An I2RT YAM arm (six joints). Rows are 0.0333 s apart.
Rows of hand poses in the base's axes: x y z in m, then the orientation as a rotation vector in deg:
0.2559, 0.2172, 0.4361, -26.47, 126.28, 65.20
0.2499, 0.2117, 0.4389, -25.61, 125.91, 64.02
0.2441, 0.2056, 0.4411, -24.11, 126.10, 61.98
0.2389, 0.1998, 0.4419, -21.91, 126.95, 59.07
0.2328, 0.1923, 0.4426, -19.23, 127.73, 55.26
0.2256, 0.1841, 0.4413, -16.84, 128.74, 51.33
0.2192, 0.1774, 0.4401, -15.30, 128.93, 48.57
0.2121, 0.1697, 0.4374, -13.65, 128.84, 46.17
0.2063, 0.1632, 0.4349, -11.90, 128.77, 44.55
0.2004, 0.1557, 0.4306, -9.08, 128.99, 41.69
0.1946, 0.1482, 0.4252, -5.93, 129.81, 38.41
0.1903, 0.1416, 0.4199, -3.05, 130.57, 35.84
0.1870, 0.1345, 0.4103, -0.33, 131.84, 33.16
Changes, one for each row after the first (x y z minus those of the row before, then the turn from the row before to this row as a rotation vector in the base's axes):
-0.0060, -0.0055, 0.0028, -0.28, -0.64, -1.12
-0.0058, -0.0061, 0.0022, -0.86, -0.40, -1.80
-0.0052, -0.0058, 0.0008, -1.48, -0.02, -2.50
-0.0061, -0.0075, 0.0007, -1.89, -0.25, -3.17
-0.0072, -0.0082, -0.0013, -2.17, -0.04, -2.95
-0.0064, -0.0067, -0.0012, -1.40, -0.45, -2.05
-0.0071, -0.0077, -0.0027, -1.06, -0.53, -2.04
-0.0058, -0.0065, -0.0025, -0.54, -0.22, -1.83
-0.0059, -0.0075, -0.0043, -1.14, -0.06, -2.98
-0.0058, -0.0075, -0.0054, -1.50, 0.54, -3.25
-0.0043, -0.0066, -0.0053, -1.08, 0.69, -2.80
-0.0033, -0.0071, -0.0096, -1.31, 1.20, -2.62

